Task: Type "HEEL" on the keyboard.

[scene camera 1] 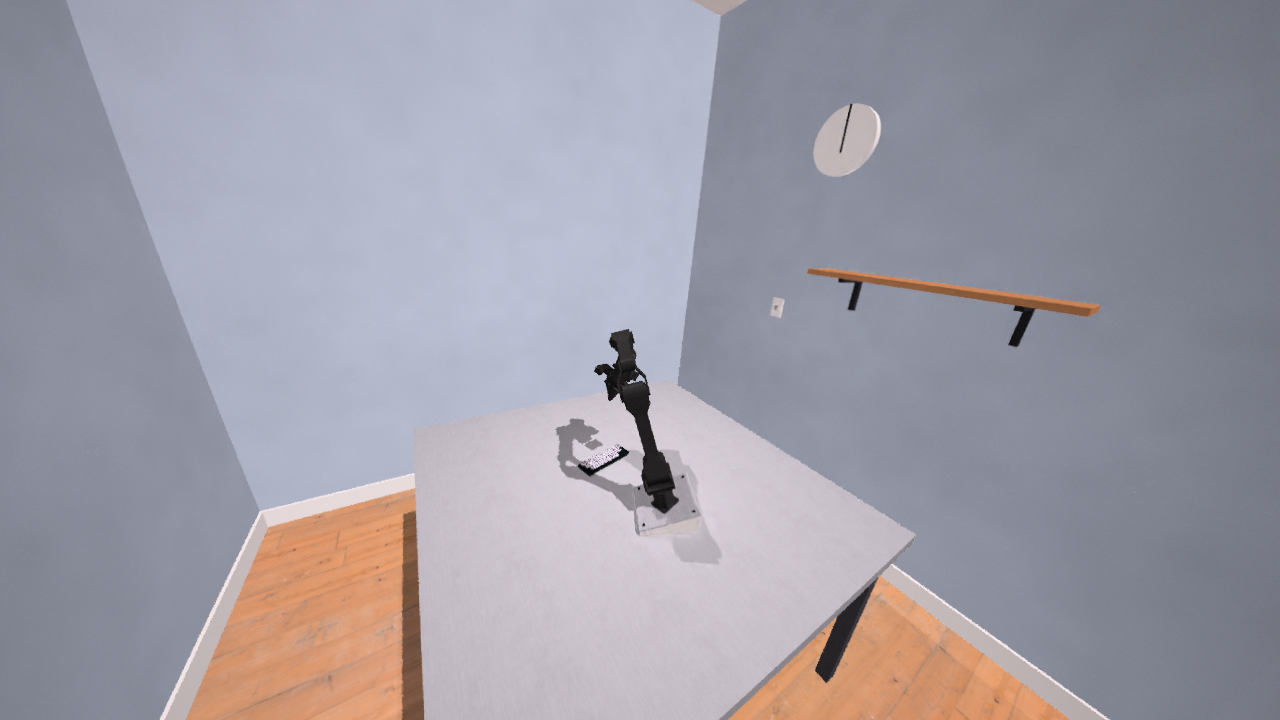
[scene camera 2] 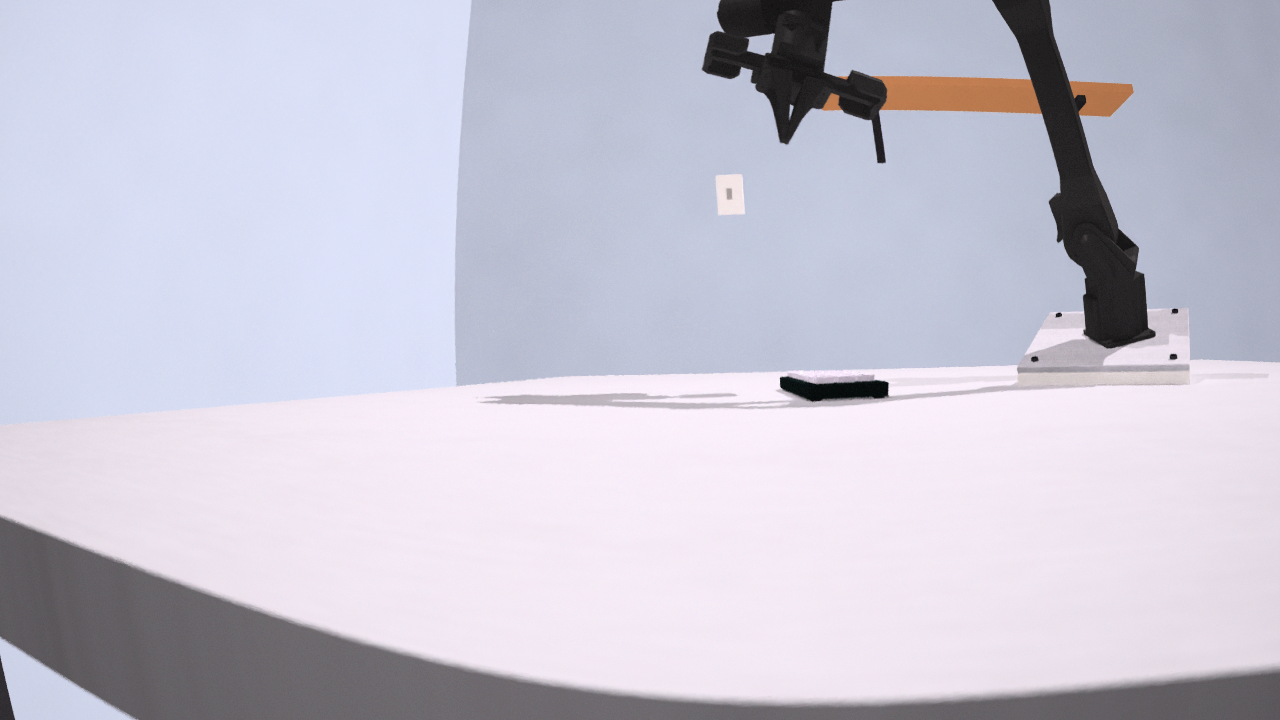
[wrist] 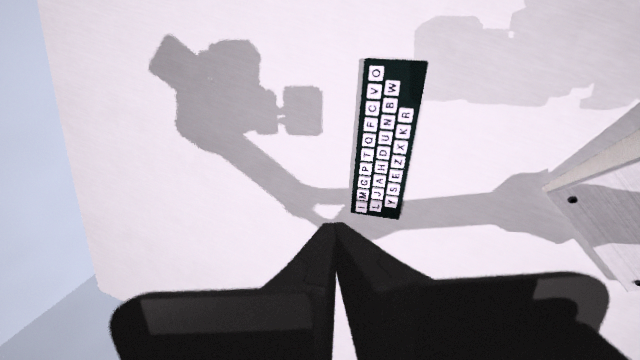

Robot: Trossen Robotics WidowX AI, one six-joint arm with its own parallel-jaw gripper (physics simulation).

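Pixels of known places: gripper, between the fingertips: (scene camera 1: pixel 609 400) (scene camera 2: pixel 784 142) (wrist: pixel 333 232); arm's base, origin of its link: (scene camera 1: pixel 665 502) (scene camera 2: pixel 1118 334).
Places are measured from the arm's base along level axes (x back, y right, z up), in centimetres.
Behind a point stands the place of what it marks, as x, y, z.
A small dark green keyboard (scene camera 1: pixel 588 468) @[-30.4, -8.8, -3.4] (scene camera 2: pixel 836 390) @[-32.2, -10.5, -3.8] (wrist: pixel 416 85) @[-30.8, 7.1, -3.3] with white letter keys lies flat on the table. In the wrist view its letters read sideways. The H key (wrist: pixel 381 167) @[-32.0, -2.8, -2.8] and the L key (wrist: pixel 375 205) @[-31.4, -8.3, -2.8] are in the middle row, L at its near end. The E key (wrist: pixel 395 175) @[-30.1, -3.4, -2.8] is in the row toward the arm's base. My gripper (scene camera 2: pixel 785 141) @[-34.9, 2.5, 19.0] (wrist: pixel 333 232) @[-34.9, 2.5, 19.0] is shut and empty. It hangs well above the keyboard, touching nothing. In the wrist view its tips show just below and left of the keyboard's near end.
The arm's white base plate (scene camera 1: pixel 650 518) @[1.2, -6.8, -1.6] (scene camera 2: pixel 1047 356) @[-9.5, -0.9, -2.0] (wrist: pixel 600 215) @[-7.7, -2.1, -2.0] sits on the table (scene camera 1: pixel 537 608) @[4.3, -43.2, -4.6] (scene camera 2: pixel 537 555) @[-40.7, -54.6, -4.6] beside the keyboard. The arm's shadow falls around the keyboard. A wooden shelf (scene camera 1: pixel 948 289) (scene camera 2: pixel 948 95) is on the wall.
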